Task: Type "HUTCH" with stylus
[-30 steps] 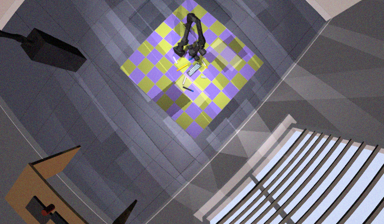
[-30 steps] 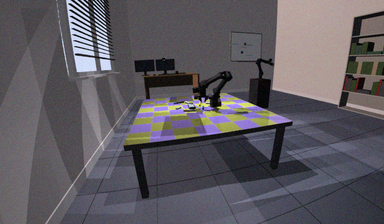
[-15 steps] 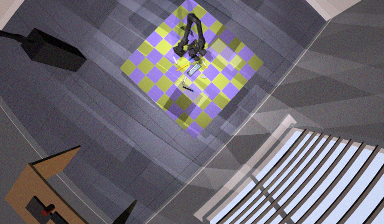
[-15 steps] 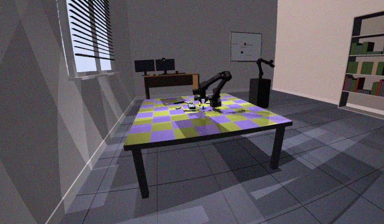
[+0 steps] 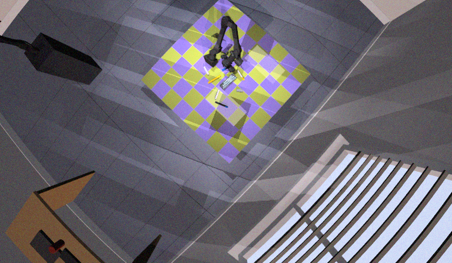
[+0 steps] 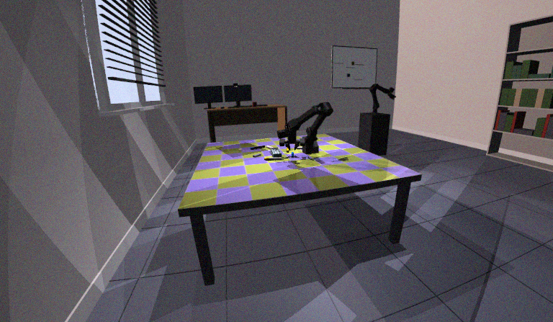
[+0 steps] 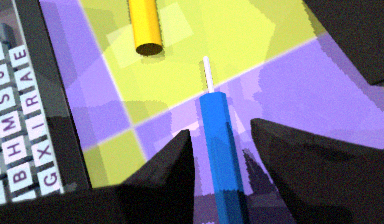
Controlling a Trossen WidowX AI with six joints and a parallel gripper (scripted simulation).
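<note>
The blue stylus is 3 cm below my gripper tip and 1 cm to the right of it. Also, from my gripper tip: yellow pen (15 cm to the right, 3 cm below); then dark pen (27 cm to the right, 26 cm ahead, 3 cm below).
</note>
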